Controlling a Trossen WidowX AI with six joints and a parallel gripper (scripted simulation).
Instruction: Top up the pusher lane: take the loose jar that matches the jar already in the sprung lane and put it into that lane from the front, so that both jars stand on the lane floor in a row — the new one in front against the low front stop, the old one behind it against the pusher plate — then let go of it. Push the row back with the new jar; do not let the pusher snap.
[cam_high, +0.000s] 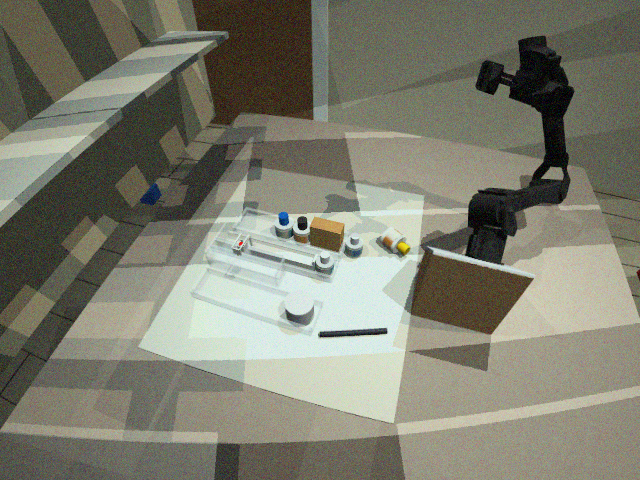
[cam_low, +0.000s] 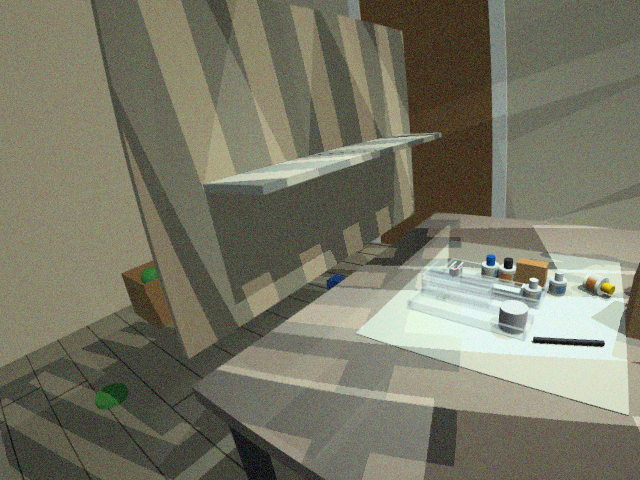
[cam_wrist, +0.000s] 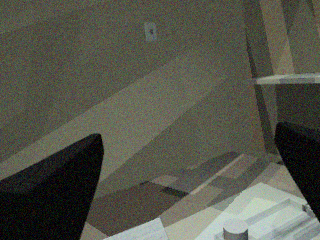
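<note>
Right now the grey cylinder is 39 cm below my gripper tip, 33 cm ahead of it and 29 cm to the left of it. The rest, counted from my gripper tip: black rod: 41 cm below, 31 cm to the left, 21 cm ahead.
</note>
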